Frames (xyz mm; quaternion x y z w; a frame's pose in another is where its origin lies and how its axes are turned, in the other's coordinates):
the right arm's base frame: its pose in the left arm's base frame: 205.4 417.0 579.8 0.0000 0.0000 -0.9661 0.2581
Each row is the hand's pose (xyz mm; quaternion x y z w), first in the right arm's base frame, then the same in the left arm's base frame.
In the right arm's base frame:
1: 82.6 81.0 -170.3 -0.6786 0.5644 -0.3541 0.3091
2: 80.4 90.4 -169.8 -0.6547 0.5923 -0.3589 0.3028
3: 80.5 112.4 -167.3 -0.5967 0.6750 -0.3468 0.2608
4: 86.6 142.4 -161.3 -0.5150 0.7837 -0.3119 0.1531
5: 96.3 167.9 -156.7 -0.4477 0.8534 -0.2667 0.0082
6: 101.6 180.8 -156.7 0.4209 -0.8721 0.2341 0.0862
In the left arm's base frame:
1: 174.2 305.6 409.5 -0.3701 -0.8013 0.3900 0.2623
2: 180.8 298.5 410.0 -0.4033 -0.7854 0.3852 0.2686
3: 191.7 279.4 412.5 -0.4981 -0.7507 0.3415 0.2677
4: 201.4 250.4 418.5 -0.6242 -0.6998 0.2284 0.2618
5: 205.7 223.4 423.1 -0.7090 -0.6528 0.0768 0.2556
6: 207.5 209.6 423.1 -0.7339 -0.6317 -0.0229 0.2484

